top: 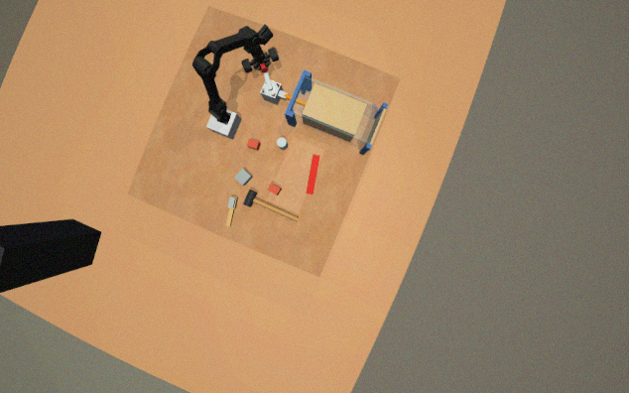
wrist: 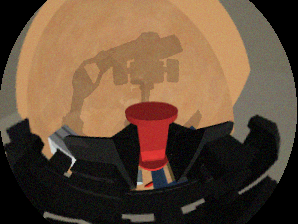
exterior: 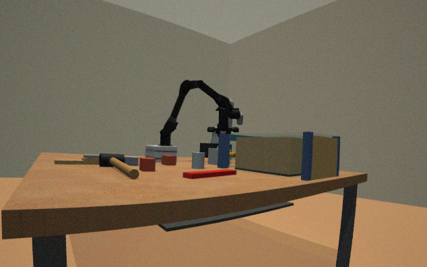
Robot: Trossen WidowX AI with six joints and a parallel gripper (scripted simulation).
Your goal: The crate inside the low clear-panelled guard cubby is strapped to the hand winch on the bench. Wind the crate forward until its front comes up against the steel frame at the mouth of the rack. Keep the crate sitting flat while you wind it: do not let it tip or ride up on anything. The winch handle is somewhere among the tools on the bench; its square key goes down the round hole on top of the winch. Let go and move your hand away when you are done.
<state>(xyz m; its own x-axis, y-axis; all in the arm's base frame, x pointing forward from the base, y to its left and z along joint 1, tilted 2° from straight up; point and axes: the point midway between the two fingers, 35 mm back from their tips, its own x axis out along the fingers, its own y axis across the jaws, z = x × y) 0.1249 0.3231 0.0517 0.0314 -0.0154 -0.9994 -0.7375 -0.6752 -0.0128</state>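
The grey hand winch is 9 cm to the right of my gripper tip, 8 cm below it and 5 cm ahead of it. Also, from my gripper tip: red knob 2 cm above; winch handle 3 cm to the right, 2 cm ahead, 1 cm below; clear-panelled cubby 47 cm ahead, 9 cm to the right.
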